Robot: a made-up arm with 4 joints.
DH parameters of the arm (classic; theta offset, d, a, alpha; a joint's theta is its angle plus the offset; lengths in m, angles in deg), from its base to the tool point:
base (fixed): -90 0.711 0.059 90
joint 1: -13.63 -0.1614 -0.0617 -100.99
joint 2: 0 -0.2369 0.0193 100.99
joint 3: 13.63 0.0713 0.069 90
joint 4: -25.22 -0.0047 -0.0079 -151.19
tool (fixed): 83.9 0.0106 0 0
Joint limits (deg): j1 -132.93..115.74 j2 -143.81..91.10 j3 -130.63..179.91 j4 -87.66..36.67
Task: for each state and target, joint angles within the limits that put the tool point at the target. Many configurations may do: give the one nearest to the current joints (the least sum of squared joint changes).
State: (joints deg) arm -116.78 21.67 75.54 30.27
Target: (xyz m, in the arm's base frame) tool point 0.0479 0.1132 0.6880
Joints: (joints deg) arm -61.04 19.72 72.40 24.45
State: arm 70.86 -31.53 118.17 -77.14
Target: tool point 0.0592 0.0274 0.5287
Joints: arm 24.23 -34.12 86.65 -87.66
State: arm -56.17 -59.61 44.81 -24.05
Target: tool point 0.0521 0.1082 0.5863
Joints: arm -3.32 -58.63 54.00 -22.57
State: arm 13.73 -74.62 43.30 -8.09
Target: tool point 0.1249 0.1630 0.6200
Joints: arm -13.74 -102.21 63.07 -9.68
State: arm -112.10 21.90 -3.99 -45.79
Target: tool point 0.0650 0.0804 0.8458
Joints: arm -131.53 19.48 16.53 -46.43
